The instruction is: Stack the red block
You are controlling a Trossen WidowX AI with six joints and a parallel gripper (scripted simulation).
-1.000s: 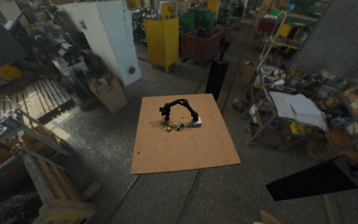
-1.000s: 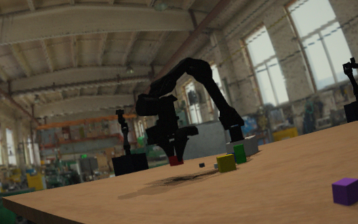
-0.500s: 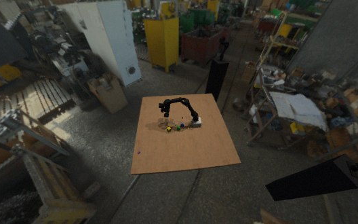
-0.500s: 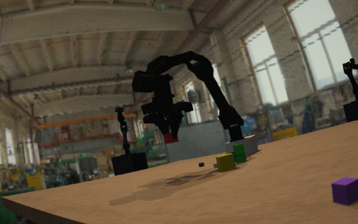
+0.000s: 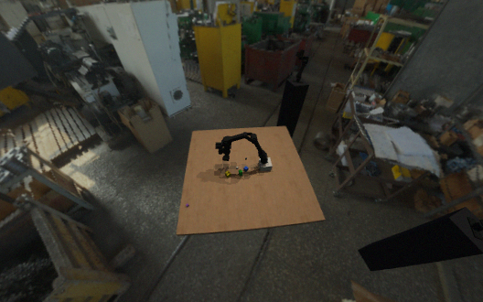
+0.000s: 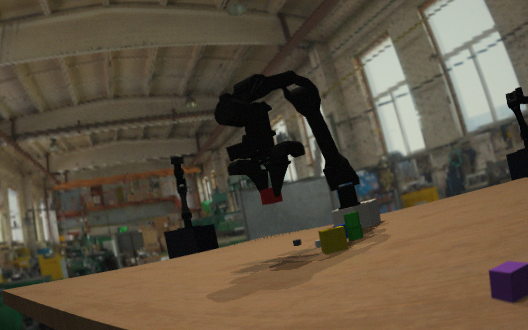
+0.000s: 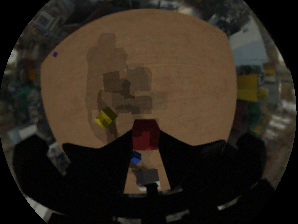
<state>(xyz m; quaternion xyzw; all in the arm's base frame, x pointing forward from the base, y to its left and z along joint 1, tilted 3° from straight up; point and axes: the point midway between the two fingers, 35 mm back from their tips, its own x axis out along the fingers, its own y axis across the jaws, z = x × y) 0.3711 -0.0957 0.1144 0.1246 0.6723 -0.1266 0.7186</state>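
Now: the green block 10 cm behind my gripper tip, 14 cm to the left of it and 9 cm below it. Round my gripper tip: blue block (17 cm behind, 10 cm to the left, 11 cm below); then yellow block (3 cm ahead, 12 cm to the left, 11 cm below); then red block (1 cm above).
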